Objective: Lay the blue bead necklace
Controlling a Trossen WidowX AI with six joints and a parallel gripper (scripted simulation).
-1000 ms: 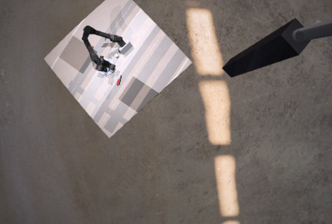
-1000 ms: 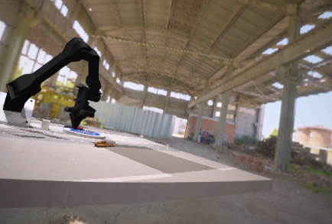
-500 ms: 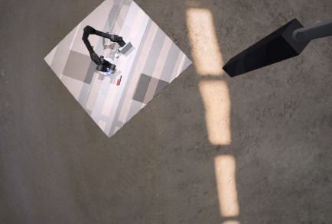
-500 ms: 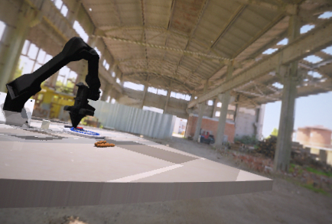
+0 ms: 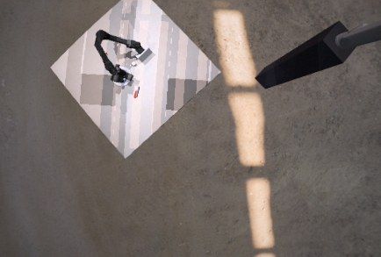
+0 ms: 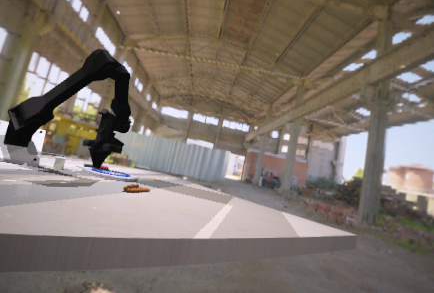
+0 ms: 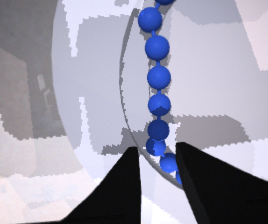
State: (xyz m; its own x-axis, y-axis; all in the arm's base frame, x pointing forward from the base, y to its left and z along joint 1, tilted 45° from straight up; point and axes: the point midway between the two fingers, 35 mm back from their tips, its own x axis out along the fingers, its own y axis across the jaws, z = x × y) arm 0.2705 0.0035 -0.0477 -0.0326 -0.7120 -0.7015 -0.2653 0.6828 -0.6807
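Right now the round white bead board is 5 cm to the right of my gripper tip, 4 cm ahead of it and 1 cm below it. Round my gripper tip: small white block (13 cm behind, 4 cm to the right); then red pen-like object (18 cm to the left, 6 cm ahead, 1 cm below).
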